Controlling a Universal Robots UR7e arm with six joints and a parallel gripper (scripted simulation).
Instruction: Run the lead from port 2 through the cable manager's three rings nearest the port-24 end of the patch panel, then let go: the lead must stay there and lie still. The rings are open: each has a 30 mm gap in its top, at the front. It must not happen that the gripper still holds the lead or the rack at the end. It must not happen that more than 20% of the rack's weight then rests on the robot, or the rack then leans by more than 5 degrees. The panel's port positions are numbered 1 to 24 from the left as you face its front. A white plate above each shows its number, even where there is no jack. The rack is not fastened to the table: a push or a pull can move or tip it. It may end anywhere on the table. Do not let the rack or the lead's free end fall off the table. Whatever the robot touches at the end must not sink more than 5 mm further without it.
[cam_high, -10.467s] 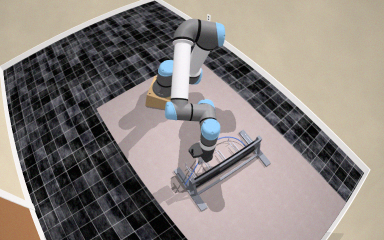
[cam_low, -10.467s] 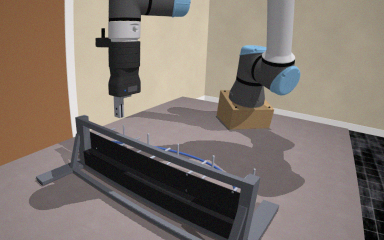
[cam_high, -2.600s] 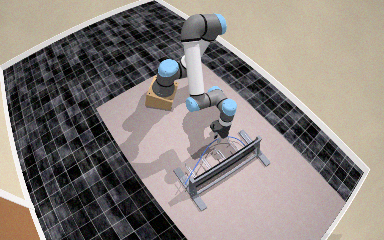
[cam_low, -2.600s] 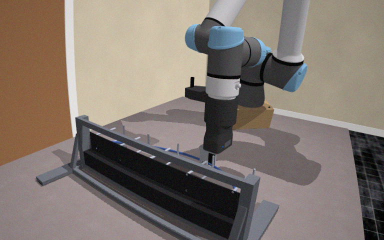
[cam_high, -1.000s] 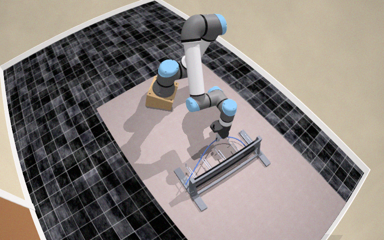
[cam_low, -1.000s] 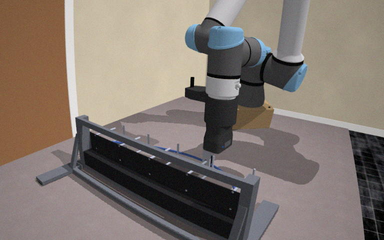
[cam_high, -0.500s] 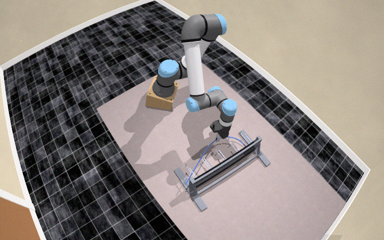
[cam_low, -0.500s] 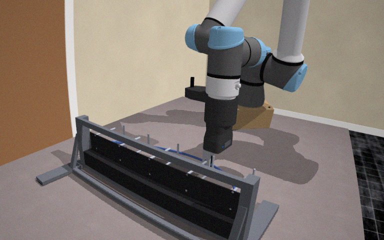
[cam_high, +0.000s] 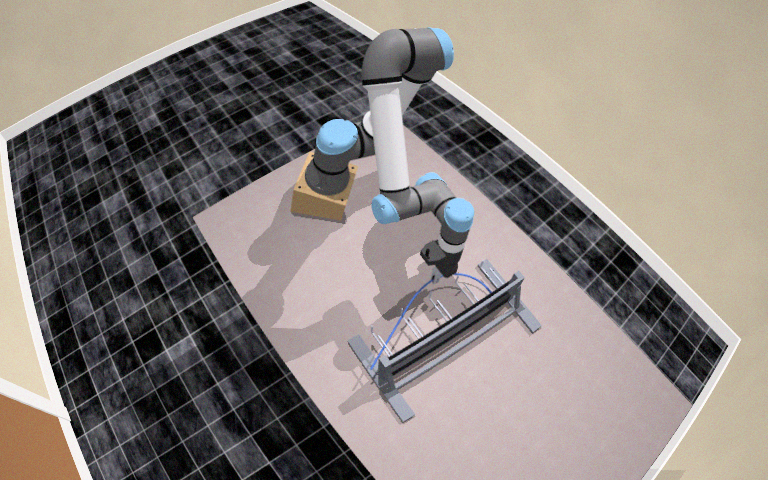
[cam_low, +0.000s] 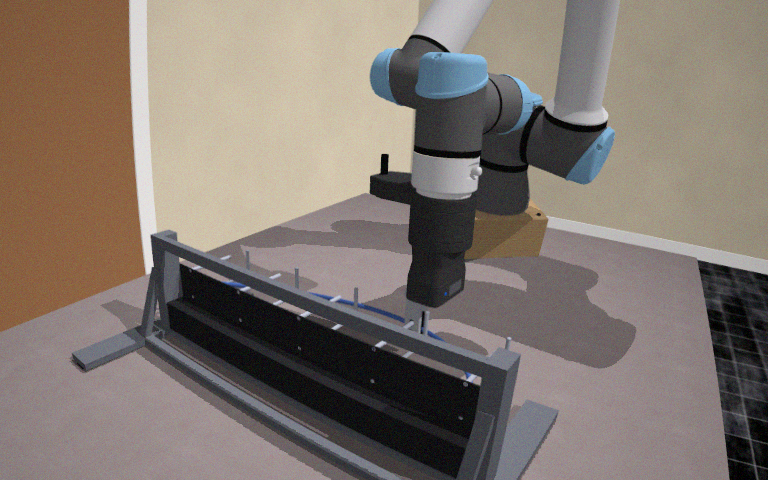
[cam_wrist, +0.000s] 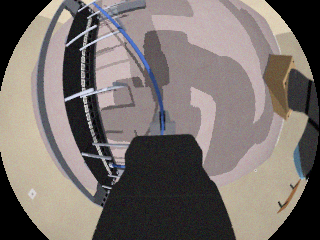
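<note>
Now: hand 17 cm short of the rack, 6 cm to the left of it and 2 cm below it.
</note>
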